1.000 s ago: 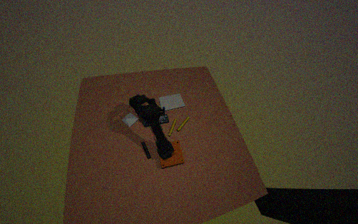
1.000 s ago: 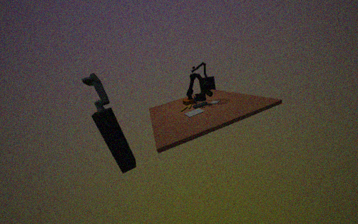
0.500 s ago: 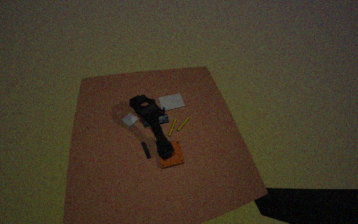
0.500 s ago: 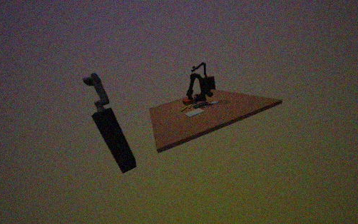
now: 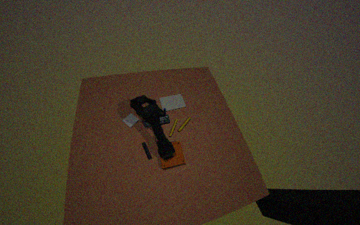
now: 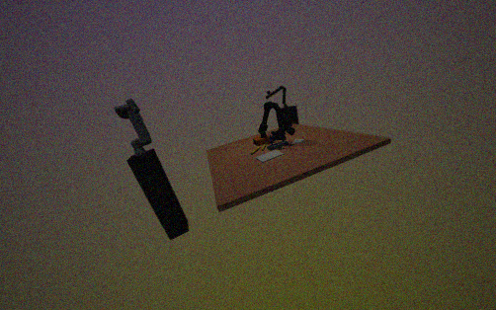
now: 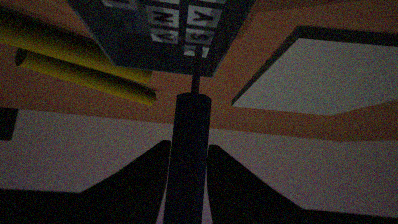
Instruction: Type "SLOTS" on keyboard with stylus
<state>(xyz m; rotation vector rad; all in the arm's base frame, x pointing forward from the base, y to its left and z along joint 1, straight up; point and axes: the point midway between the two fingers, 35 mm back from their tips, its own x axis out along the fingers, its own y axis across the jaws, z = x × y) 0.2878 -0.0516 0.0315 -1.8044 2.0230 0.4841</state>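
Now: the L key 10 mm ahead of my gripper tip, 70 mm to the left of it and 60 mm below it. Also, from my gripper tip: O key 10 mm ahead, 90 mm to the left, 60 mm below; stylus tip 50 mm below; blue stylus 10 mm below.
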